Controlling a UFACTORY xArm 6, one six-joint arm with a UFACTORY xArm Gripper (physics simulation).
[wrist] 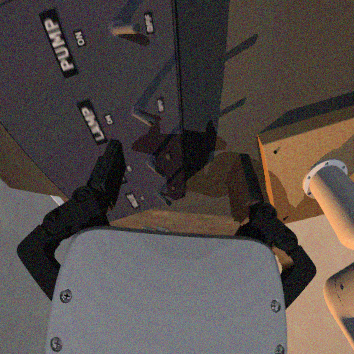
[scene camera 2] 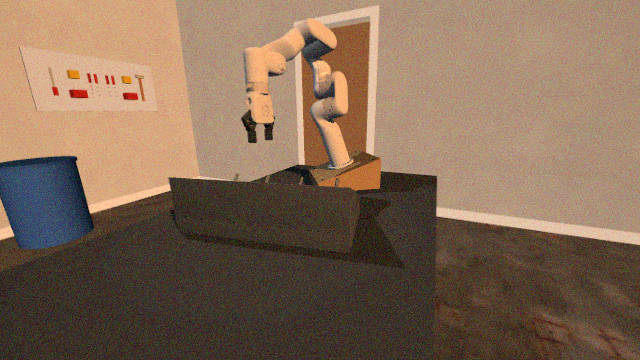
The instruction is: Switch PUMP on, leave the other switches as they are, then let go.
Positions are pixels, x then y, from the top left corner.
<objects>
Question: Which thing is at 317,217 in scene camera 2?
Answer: A dark switch panel.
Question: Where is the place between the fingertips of my gripper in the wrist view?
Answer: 178,158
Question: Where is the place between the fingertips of my gripper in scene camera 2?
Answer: At 261,141
</objects>
